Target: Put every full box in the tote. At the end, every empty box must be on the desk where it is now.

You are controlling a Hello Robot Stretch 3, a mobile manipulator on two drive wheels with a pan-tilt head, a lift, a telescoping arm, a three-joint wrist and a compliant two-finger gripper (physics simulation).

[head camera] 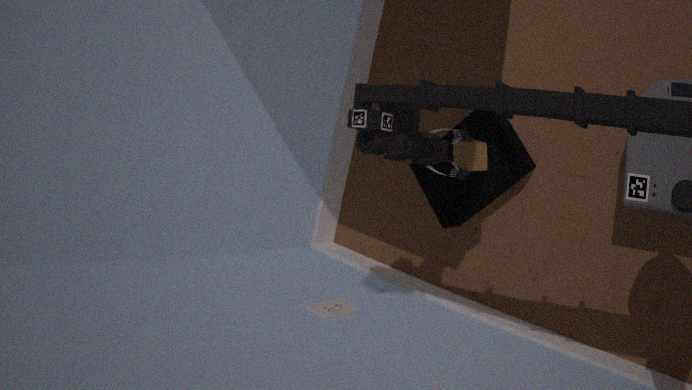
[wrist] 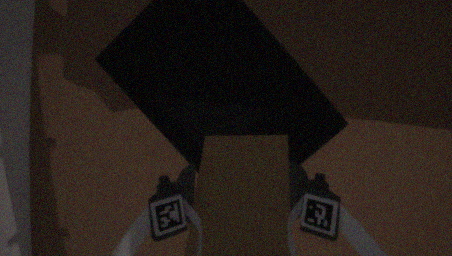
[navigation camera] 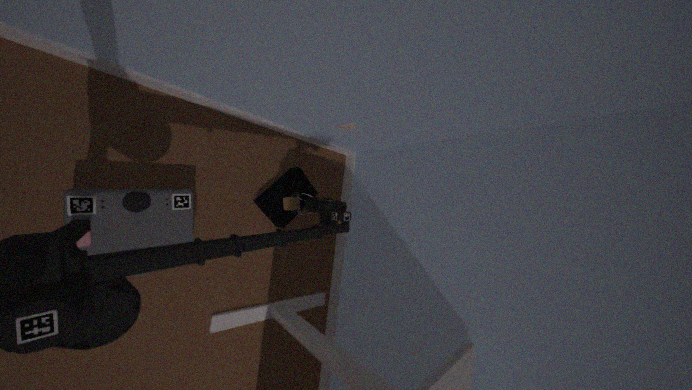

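Note:
A plain brown box (head camera: 474, 155) (navigation camera: 289, 203) (wrist: 243, 210) is held between the two fingers of my gripper (head camera: 459, 153) (navigation camera: 299, 202) (wrist: 241, 181), which is shut on it. The black tote (head camera: 522, 161) (navigation camera: 266, 201) (wrist: 114, 62) stands on the floor, turned at an angle to the arm. In the head camera view the box shows over the tote's middle; in the wrist view its far end overlaps the tote's near corner. The box is above the tote, but the exact height is hard to tell. The tote's inside is too dark to read. No other boxes show.
The arm (head camera: 540, 105) (navigation camera: 260, 243) stretches from the robot's base (head camera: 655, 160) (navigation camera: 145, 227) beside the tote. Blue walls (head camera: 150, 150) (navigation camera: 525, 150) meet in a corner close behind the wrist. A pale foot (navigation camera: 240, 320) with a slanting leg stands on the floor in the navigation camera view.

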